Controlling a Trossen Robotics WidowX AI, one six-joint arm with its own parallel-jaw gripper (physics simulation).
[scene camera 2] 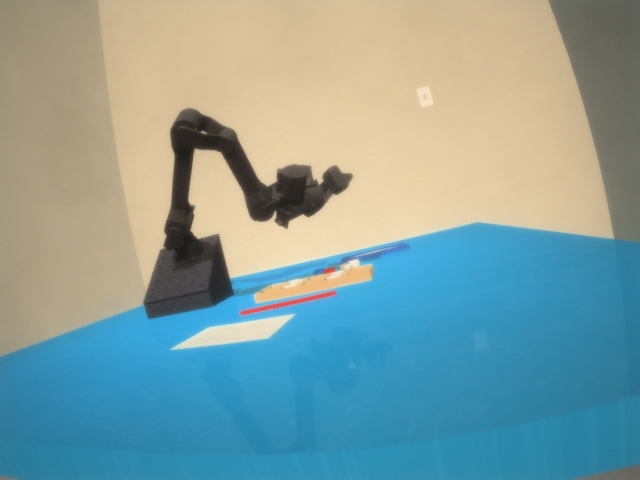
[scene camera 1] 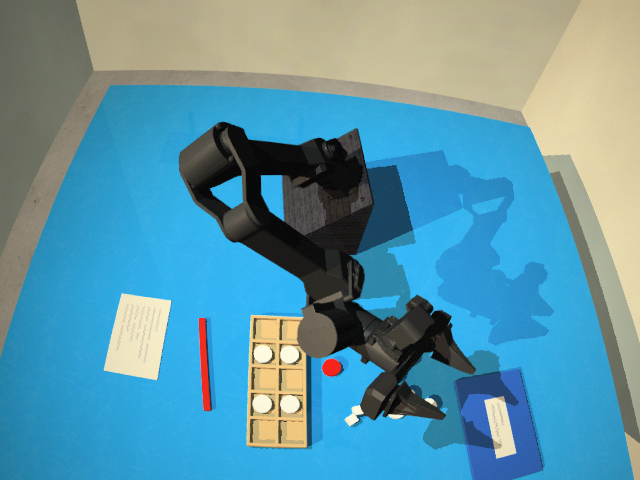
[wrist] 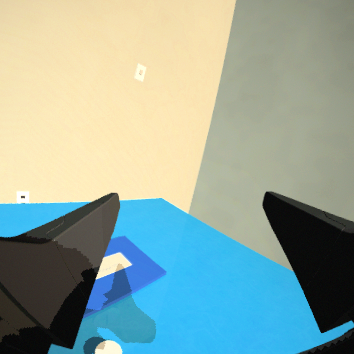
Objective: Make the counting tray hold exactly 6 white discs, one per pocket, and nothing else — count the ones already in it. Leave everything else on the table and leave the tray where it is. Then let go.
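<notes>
The tan counting tray (scene camera 1: 277,445) (scene camera 2: 315,285) has two columns of pockets. In scene camera 1, white discs (scene camera 1: 263,353) (scene camera 1: 290,354) fill both pockets of the second row from the top, and white discs (scene camera 1: 262,404) (scene camera 1: 290,404) fill both of the fourth. The other rows look empty; the arm covers a corner of the top right pocket. Loose white discs (scene camera 1: 430,401) (scene camera 1: 395,415) lie right of the tray, partly hidden by a finger; one white disc (wrist: 108,347) shows in the wrist view. My gripper (scene camera 1: 458,394) (scene camera 2: 317,200) (wrist: 193,199) is open and empty, high above the table, fingers tilted outward.
A red disc (scene camera 1: 331,367) (scene camera 2: 329,270) and white cubes (scene camera 1: 357,410) (scene camera 1: 352,420) lie right of the tray. A blue folder-like slab (scene camera 1: 524,418) (wrist: 145,272) lies farther right. A red stick (scene camera 1: 204,364) (scene camera 2: 287,303) and a paper sheet (scene camera 1: 136,335) (scene camera 2: 232,332) lie left.
</notes>
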